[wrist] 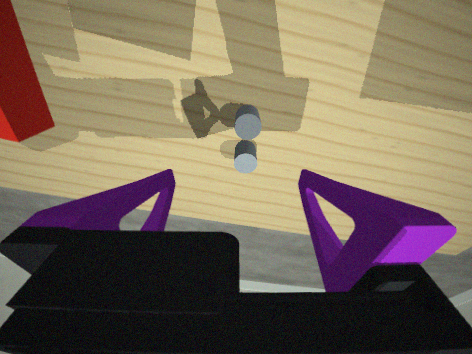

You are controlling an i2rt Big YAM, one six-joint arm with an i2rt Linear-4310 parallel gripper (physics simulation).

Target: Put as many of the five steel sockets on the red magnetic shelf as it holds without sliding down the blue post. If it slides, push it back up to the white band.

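Frame: origin at the arm's base, x ahead, y left, z up, level; metres.
Seen in the pictures: gripper, fingertip midpoint: (236, 176).
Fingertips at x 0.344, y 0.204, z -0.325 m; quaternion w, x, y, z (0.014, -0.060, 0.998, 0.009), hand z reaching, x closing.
Pixels of each thing's top centre, then the offset from my fingertips to it. "spot": a spot on its surface instead. Level surfaces: height alone.
- larger socket at its top centre: (247, 127) 0.010 m back, 0.002 m right, 0.095 m down
- smaller socket at its top centre: (245, 163) 0.015 m back, 0.048 m left, 0.095 m down
- red shelf at a spot on its surface: (25, 85) spot: 0.073 m ahead, 0.061 m right, 0.047 m up
- wooden table at its surface level: 0.135 m down
Two steel sockets stand on the wooden table in the wrist view. The larger socket (247, 125) is slightly right of the centre, and the smaller socket (245, 161) stands just in front of it, nearer the gripper. My gripper (236, 176) is open and empty, with its purple fingers spread wide. In the picture both sockets lie between the two fingertips and a little beyond them. Part of the red shelf (25, 85) shows at the left edge; the rest of it is outside the view. The blue post, its white band and the other sockets do not show.
The wooden table (200, 192) ends in a front edge behind the fingers, with grey floor past it. Shadows of the arm and gripper fall across the table around the larger socket. The red shelf's near corner is to the left of the left finger.
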